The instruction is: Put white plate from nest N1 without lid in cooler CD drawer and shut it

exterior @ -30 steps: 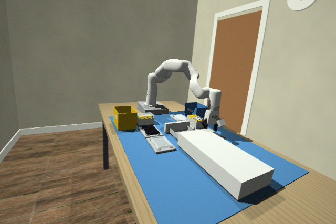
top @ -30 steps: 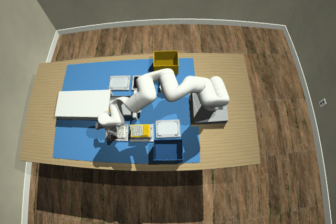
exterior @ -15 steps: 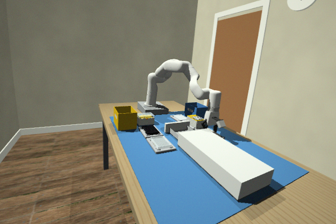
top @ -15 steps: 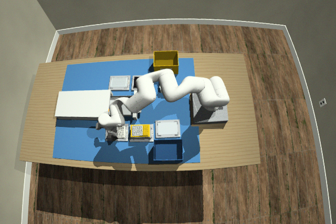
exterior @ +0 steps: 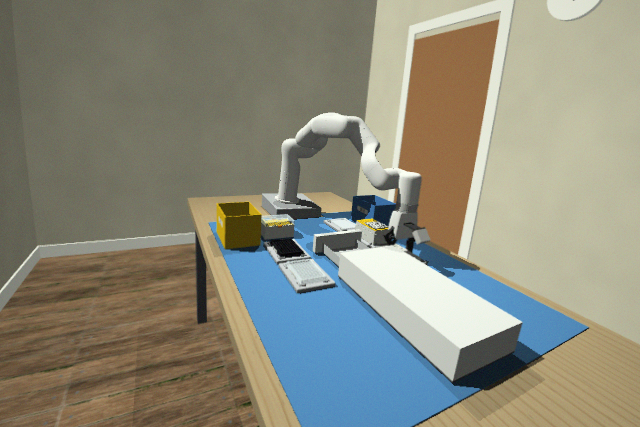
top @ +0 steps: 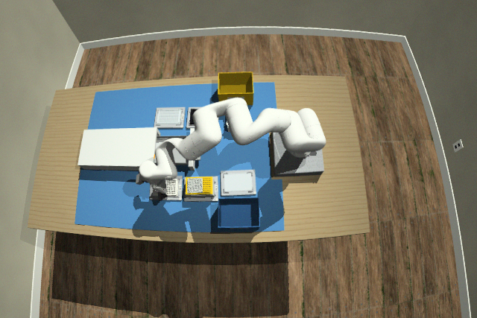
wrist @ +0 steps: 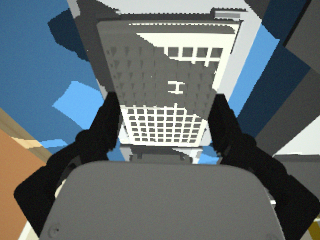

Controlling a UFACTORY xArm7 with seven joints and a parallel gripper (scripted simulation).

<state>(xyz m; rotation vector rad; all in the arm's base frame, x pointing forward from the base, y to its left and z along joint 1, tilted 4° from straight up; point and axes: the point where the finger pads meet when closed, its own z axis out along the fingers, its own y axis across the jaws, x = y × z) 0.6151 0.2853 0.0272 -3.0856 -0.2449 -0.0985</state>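
My hand is 10 mm above the white plate. The rest, counted from my hand: grey nest: 30 mm below; then yellow tip box: 180 mm behind, 30 mm to the right, 20 mm above; then drawer: 190 mm to the right, 10 mm below.
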